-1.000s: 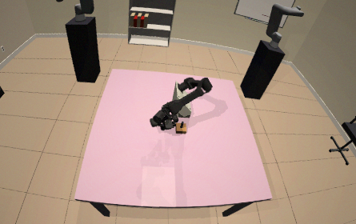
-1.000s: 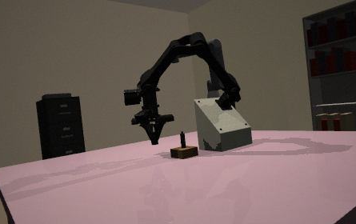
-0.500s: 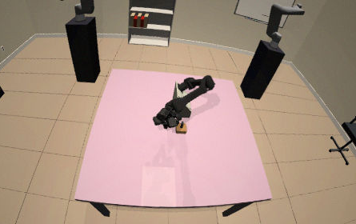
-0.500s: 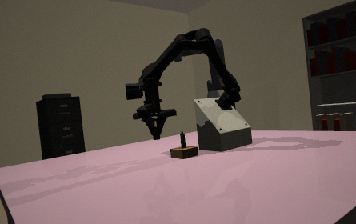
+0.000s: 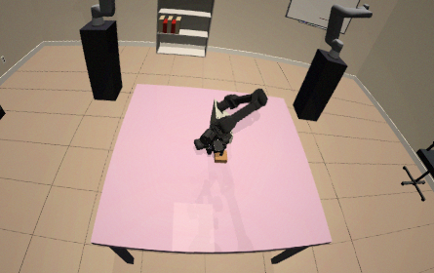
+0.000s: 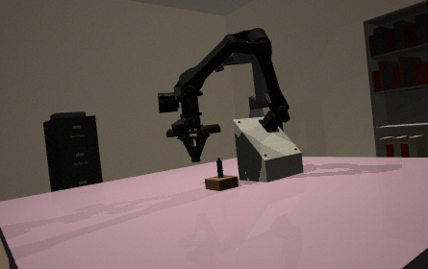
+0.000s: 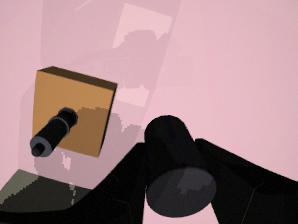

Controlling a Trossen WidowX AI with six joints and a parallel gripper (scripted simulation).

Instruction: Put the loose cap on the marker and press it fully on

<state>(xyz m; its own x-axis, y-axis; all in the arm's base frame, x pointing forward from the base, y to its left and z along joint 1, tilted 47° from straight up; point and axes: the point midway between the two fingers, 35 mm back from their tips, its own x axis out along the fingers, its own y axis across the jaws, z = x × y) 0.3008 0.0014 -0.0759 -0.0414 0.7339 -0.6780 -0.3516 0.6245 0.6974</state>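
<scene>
Now: gripper tip 4 cm past the tan holder block, 8 cm to the right of it and 9 cm above it. The rest, counted from my gripper tip: black cap (1 cm above).
</scene>
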